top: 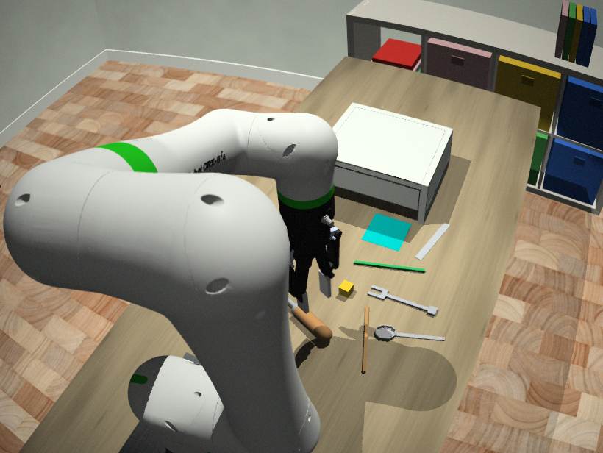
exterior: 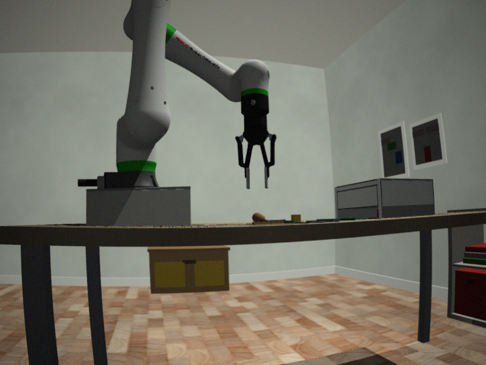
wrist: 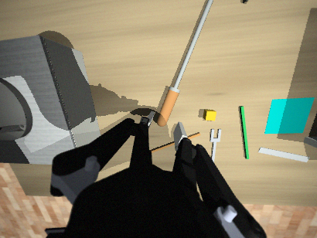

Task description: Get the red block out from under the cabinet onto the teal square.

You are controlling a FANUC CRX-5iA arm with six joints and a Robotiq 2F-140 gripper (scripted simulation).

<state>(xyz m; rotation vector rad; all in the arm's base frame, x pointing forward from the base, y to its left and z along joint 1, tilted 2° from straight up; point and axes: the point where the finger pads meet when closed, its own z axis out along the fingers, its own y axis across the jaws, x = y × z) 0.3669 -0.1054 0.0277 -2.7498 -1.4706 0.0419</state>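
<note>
My gripper is now 110 mm to the left of the wooden stick and 140 mm above it. From my hand the other things lie so: hook tool (110 mm ahead, 100 mm to the left, 130 mm below); then grey spoon-like tool (30 mm ahead, 180 mm to the right, 140 mm below); then yellow cube (120 mm ahead, 40 mm to the right, 130 mm below).
</note>
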